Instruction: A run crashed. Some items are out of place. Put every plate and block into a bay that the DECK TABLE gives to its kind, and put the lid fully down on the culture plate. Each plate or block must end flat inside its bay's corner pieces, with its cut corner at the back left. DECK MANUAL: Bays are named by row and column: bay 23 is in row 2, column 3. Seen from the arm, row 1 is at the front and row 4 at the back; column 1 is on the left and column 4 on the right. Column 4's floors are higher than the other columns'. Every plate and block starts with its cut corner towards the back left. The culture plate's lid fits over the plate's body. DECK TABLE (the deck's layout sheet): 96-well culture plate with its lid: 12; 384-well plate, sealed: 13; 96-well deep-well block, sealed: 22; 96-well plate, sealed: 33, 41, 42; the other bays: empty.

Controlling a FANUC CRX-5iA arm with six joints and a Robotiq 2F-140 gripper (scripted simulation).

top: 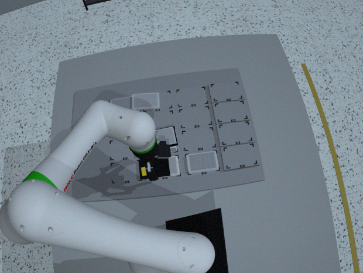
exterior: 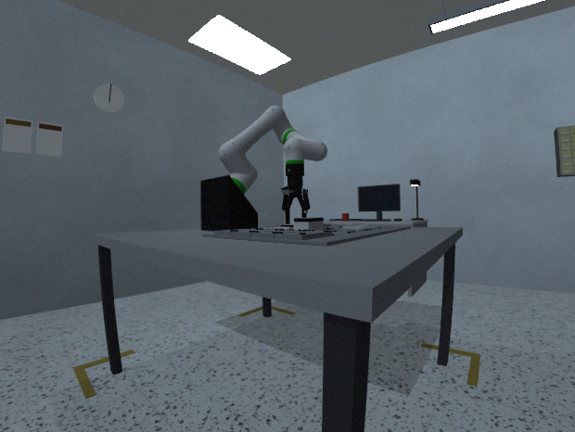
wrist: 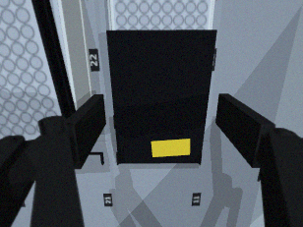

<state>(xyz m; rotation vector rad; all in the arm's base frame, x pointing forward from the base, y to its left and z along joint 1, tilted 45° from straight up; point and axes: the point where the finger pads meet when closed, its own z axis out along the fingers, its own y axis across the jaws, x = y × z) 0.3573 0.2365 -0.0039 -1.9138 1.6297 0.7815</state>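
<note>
The black lid lies 3 cm below my hand. Also, from my hand: culture plate: 4 cm to the right, 4 cm below; deep-well block: 11 cm ahead, 3 cm to the right, 3 cm below; dark-sided plate: 12 cm ahead, 3 cm to the right.
</note>
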